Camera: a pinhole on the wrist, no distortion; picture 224 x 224 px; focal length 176.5 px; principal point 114.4 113.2 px. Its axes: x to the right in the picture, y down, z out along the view. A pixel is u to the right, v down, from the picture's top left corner.
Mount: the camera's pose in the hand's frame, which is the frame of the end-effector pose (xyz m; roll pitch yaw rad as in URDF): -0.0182 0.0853 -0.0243 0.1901 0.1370 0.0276
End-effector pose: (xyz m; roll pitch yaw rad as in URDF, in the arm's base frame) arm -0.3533 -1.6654 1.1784 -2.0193 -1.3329 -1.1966
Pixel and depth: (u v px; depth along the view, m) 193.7 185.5 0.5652
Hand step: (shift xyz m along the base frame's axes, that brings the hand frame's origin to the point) 0.5392 -0.3113 0.2027
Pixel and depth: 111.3 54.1 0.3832
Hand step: 0.3348 0.0822 0.0184
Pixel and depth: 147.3 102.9 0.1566
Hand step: 0.1202 -0.0617 0.0089
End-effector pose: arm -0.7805 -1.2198 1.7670 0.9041 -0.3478 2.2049
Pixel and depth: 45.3 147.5 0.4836
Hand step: 0.4201 -0.0083 0.2987
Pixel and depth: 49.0 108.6 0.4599
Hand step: 0.4106 0.0478 0.2043
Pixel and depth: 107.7 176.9 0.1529
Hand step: 0.0666 -0.0266 0.1599
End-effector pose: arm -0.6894 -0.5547 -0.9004 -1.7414 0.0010 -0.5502
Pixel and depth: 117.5 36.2 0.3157
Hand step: 0.1685 0.2145 0.0632
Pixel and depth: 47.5 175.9 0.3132
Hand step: 0.0729 0.2957 -0.1852
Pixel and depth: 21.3 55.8 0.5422
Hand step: 0.0875 0.5741 0.1071
